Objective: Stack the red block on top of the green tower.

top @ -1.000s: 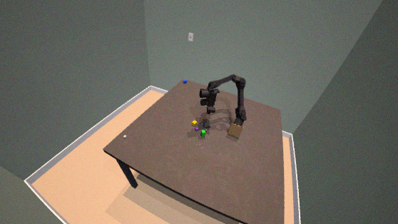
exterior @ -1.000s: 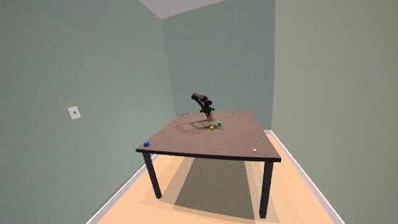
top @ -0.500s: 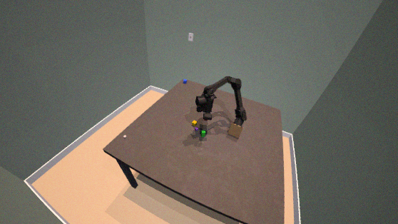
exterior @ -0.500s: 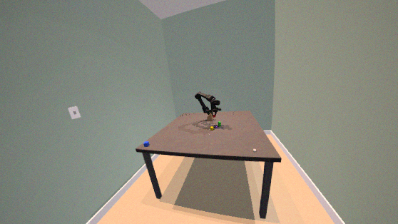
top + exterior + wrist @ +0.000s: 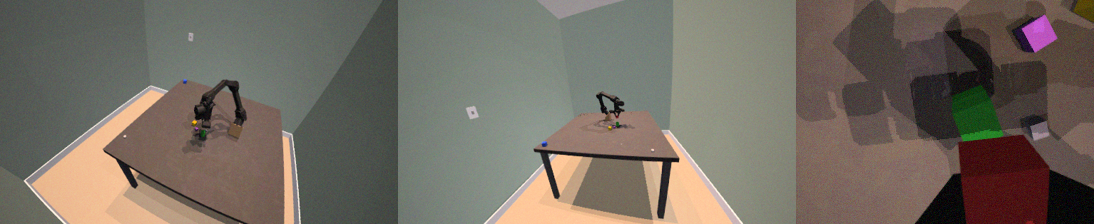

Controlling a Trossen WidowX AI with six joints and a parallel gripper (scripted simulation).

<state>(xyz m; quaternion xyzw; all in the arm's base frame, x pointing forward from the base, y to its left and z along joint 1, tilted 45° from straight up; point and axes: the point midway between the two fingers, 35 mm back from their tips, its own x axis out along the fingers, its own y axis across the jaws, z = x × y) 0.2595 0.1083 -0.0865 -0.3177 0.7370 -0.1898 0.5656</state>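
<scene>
Right now my gripper tip is 11 cm above the purple block, 7 cm short of it and 4 cm to the left of it. From my gripper tip the other things lie so: red block (1 cm above); then white bit (56 cm ahead, 28 cm to the left, 11 cm below); then yellow block (11 cm ahead, 10 cm below, 9 cm to the right).
</scene>
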